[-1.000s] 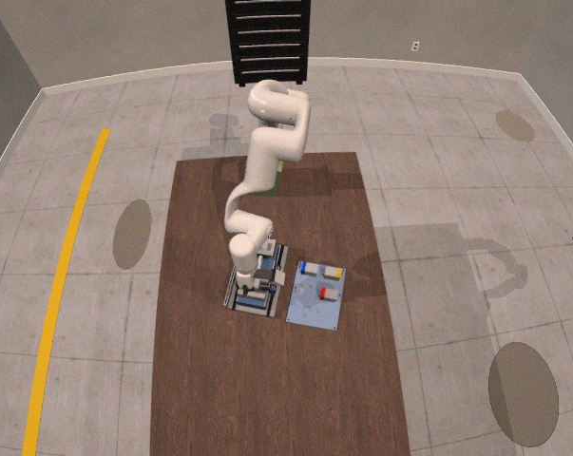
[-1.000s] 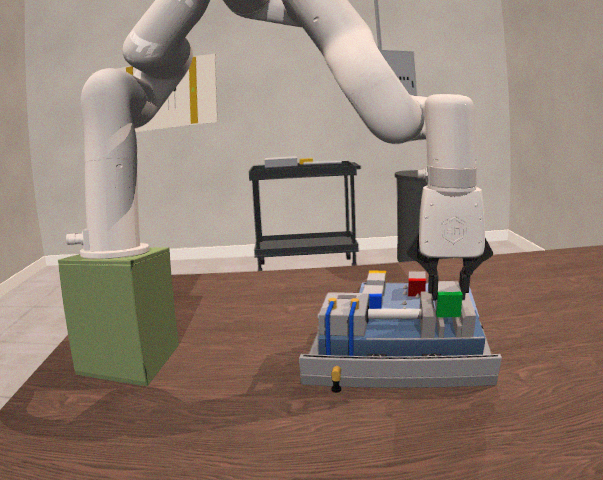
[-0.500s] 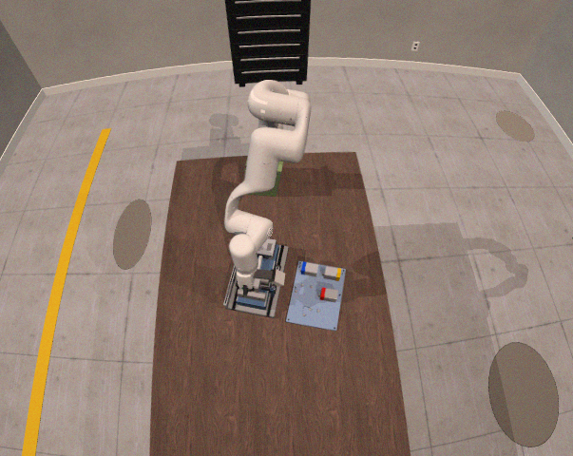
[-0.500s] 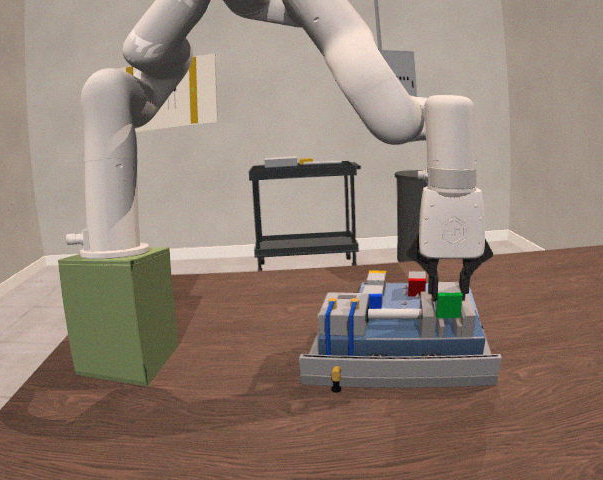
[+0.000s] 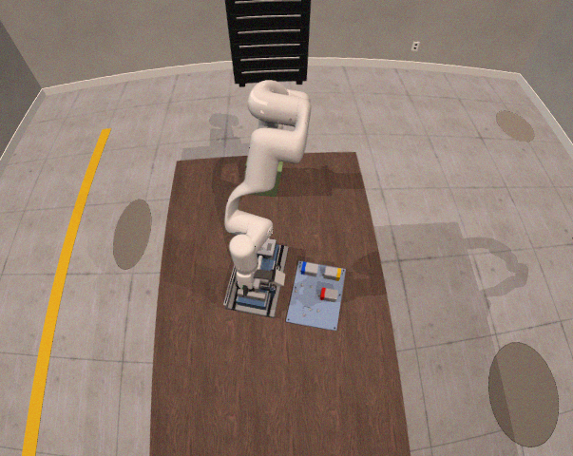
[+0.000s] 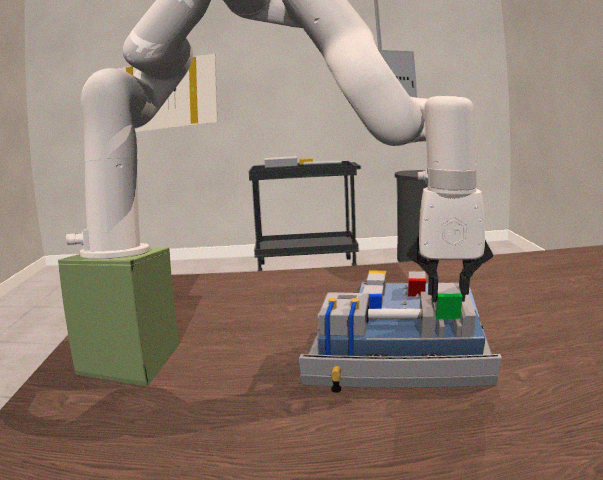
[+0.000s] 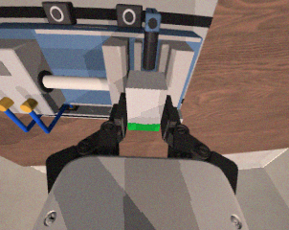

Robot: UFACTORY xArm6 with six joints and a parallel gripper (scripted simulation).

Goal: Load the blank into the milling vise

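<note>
My gripper is now 20 mm above the green-ended blank. From my hand the other things lie so: fixed jaw: 30 mm ahead, 10 mm to the right, 50 mm below; then moving jaw: 30 mm behind, 20 mm to the left, 50 mm below; then dark work stop rod: 20 mm ahead, 50 mm to the left, 40 mm below.
</note>
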